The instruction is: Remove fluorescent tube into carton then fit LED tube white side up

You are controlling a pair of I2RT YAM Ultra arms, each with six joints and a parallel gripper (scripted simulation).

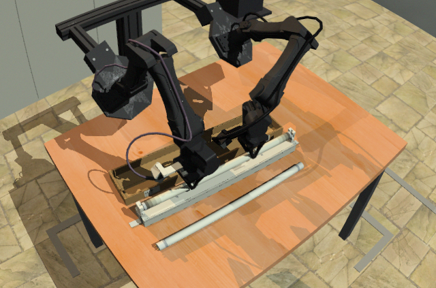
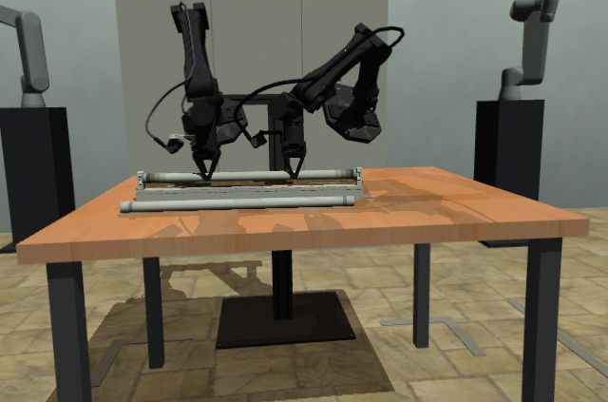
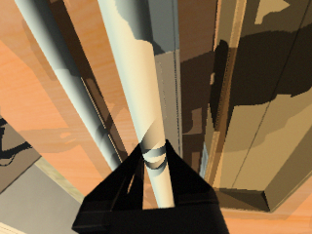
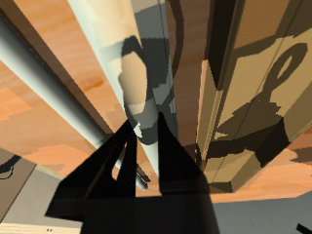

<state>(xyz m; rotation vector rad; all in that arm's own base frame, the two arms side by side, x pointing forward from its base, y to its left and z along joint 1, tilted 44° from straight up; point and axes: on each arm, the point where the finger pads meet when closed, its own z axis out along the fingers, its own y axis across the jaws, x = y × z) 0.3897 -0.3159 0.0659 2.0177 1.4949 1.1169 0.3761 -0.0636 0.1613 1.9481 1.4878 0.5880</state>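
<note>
Right now the light fixture is 120 mm to the right of my left hand, 10 mm below it and 10 mm behind it.
My right hand is 1 cm short of the light fixture, 12 cm to the right of it and 1 cm above it.
</note>
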